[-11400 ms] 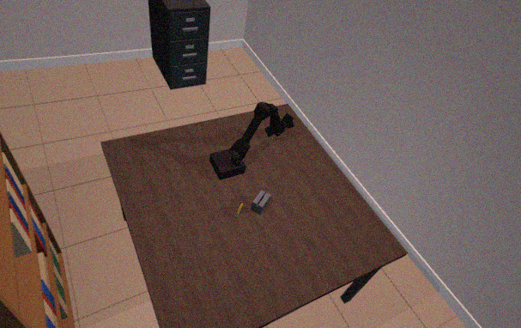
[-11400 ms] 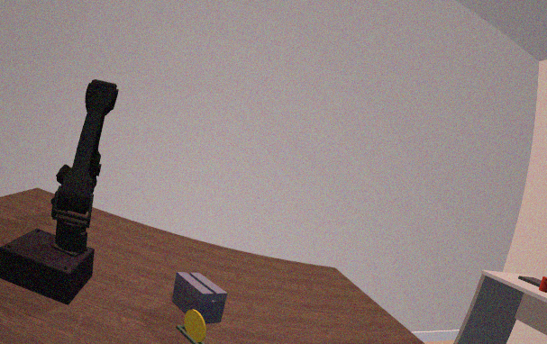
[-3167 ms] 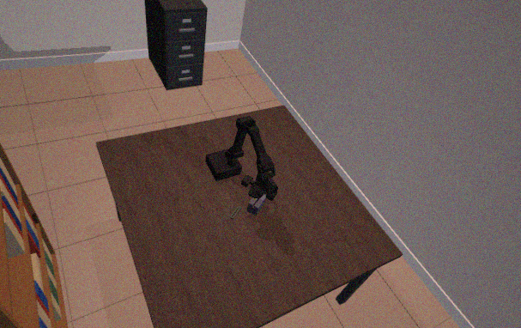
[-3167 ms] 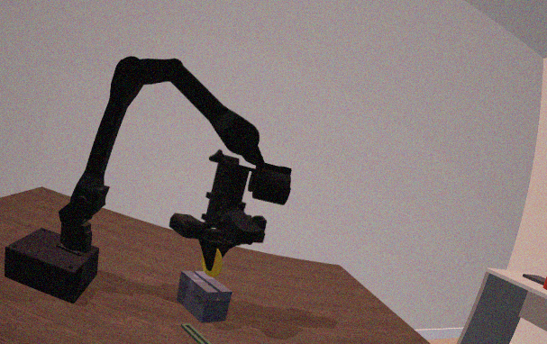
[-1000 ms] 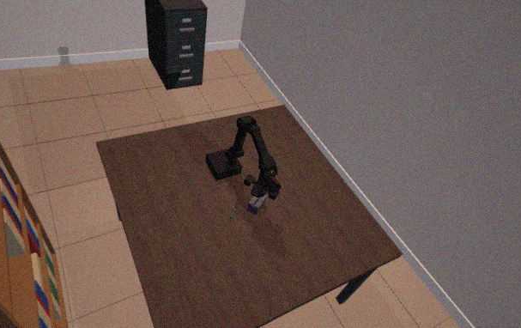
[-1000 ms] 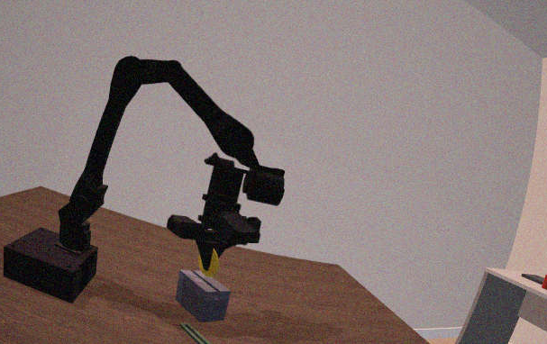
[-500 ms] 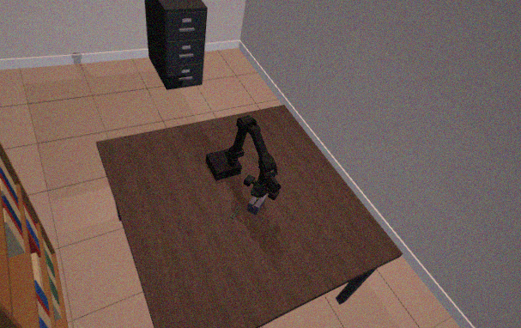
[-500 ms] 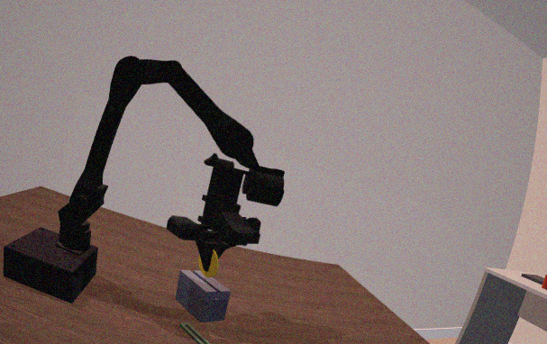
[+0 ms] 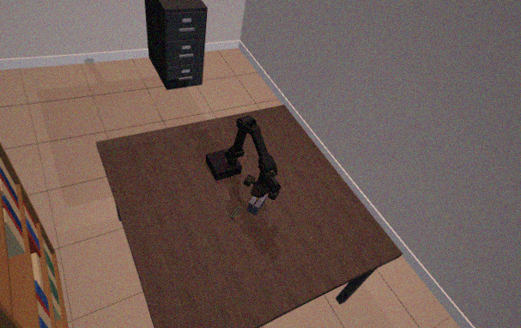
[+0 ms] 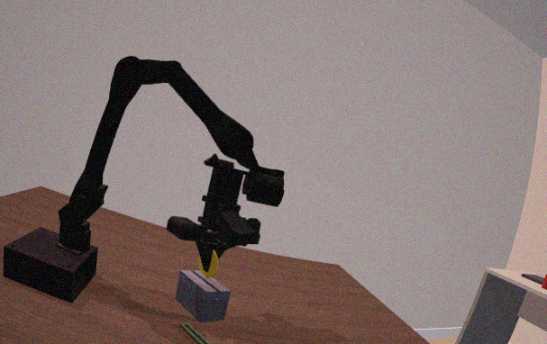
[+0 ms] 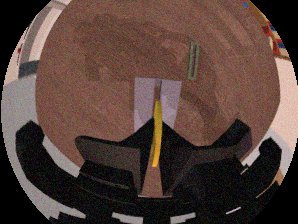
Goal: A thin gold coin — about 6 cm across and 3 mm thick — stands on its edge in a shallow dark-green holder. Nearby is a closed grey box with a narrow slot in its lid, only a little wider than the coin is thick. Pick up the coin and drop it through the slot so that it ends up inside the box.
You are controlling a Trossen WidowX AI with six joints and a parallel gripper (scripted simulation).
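The gold coin is 2 cm above my gripper tip.
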